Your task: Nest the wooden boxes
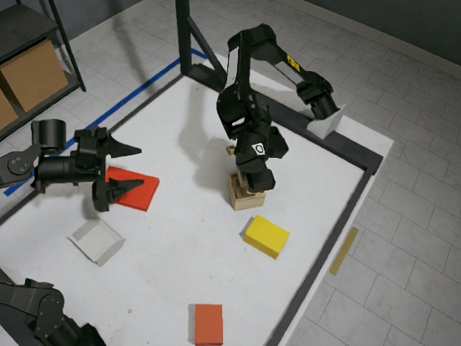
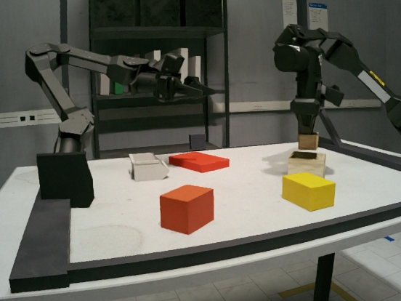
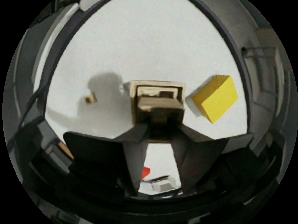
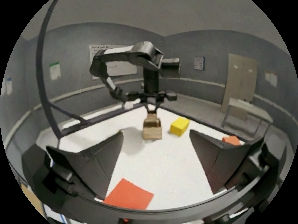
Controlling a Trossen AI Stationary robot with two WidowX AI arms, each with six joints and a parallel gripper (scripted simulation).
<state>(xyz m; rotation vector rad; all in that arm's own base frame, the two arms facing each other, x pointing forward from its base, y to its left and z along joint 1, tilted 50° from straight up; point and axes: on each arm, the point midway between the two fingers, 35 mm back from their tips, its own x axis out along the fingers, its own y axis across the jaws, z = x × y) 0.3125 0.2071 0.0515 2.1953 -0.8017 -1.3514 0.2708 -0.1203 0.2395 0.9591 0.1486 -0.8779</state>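
Right now the medium wooden box is 12 cm below my left hand. The rest, counted from my left hand: biggest wooden box (12 cm below); then small wooden box (4 cm below); then tiny wooden box (13 cm below, 13 cm behind, 9 cm to the left).
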